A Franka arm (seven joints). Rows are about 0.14 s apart.
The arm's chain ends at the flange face. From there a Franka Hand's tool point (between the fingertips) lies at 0.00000 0.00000 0.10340 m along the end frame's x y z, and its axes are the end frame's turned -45 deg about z.
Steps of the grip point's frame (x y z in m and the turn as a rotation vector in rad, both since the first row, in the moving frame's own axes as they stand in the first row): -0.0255, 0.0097, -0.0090, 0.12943, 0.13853, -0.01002; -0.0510, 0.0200, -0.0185, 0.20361, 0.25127, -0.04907; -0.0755, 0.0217, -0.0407, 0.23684, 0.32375, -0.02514; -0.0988, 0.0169, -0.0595, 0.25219, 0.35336, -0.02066; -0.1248, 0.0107, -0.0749, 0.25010, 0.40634, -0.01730; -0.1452, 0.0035, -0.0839, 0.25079, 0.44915, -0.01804; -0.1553, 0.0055, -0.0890, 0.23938, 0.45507, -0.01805; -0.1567, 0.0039, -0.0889, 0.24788, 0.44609, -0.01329; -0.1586, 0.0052, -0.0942, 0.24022, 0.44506, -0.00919
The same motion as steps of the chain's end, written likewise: -0.0117, 0.0444, -0.0071, 0.18948, 0.00643, -0.01002; -0.0245, 0.0830, -0.0131, 0.32165, 0.03370, -0.04907; -0.0437, 0.1087, -0.0325, 0.39640, 0.06145, -0.02514; -0.0646, 0.1248, -0.0499, 0.42819, 0.07154, -0.02066; -0.0913, 0.1421, -0.0634, 0.46417, 0.11048, -0.01730; -0.1136, 0.1542, -0.0705, 0.49493, 0.14026, -0.01804; -0.1206, 0.1624, -0.0756, 0.49105, 0.15252, -0.01805; -0.1216, 0.1622, -0.0757, 0.49071, 0.14016, -0.01329; -0.1226, 0.1639, -0.0813, 0.48457, 0.14484, -0.00919
